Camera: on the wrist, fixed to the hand. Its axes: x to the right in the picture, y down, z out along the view.
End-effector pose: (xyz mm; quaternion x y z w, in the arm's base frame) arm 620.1 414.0 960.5 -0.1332 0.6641 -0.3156 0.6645
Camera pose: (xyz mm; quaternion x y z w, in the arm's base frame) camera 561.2 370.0 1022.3 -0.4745 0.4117 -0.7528 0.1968
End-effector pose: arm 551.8 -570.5 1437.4 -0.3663 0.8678 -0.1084 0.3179
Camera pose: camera 583.6 -619.5 1513.6 -0.8284 0.3768 -0.4029 0.0970
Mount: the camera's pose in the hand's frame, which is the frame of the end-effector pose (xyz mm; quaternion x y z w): -18.3 -84.8 -41.2 0.0809 0.0934 -0.6984 0.7049
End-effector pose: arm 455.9 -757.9 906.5 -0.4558 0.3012 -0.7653 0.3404
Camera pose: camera 404.3 -687.4 946.3 0.4326 0.1361 0.8442 0.2858
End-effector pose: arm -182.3 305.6 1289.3 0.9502 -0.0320 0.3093 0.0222
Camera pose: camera -214.9 393.6 1309.9 0.6651 0.6682 0.2939 0.1578
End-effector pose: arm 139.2 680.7 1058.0 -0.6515 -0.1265 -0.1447 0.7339
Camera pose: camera 90.1 631.4 1124.2 -0.2980 -0.4874 -0.6652 0.4808
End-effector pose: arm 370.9 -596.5 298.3 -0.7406 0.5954 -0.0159 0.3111
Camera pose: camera 423.3 -590.1 378.5 -0.9113 -0.0698 -0.3458 0.2125
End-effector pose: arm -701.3 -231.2 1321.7 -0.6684 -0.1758 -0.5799 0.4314
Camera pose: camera -794.2 -210.5 1334.5 0.2593 0.5974 0.7583 0.0304
